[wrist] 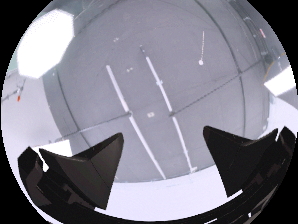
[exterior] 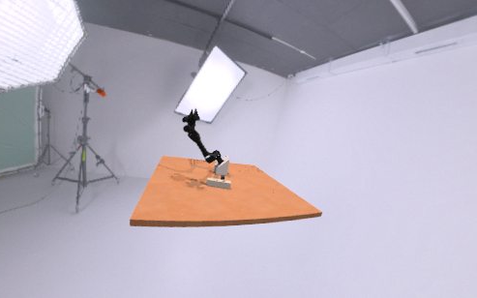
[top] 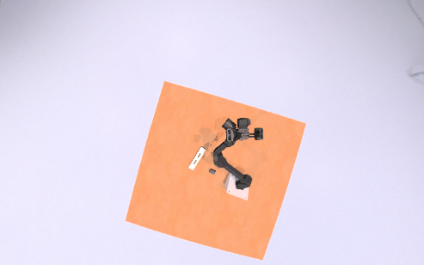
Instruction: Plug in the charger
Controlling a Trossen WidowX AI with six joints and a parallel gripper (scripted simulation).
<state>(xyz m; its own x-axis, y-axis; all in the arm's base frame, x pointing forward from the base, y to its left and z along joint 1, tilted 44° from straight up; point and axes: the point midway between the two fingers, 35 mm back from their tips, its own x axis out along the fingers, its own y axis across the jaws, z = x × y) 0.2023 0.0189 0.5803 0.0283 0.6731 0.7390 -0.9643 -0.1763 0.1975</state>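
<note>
The grey charger lies 10 cm ahead of my gripper tip, 35 cm to the left of it and 59 cm below it.
</note>
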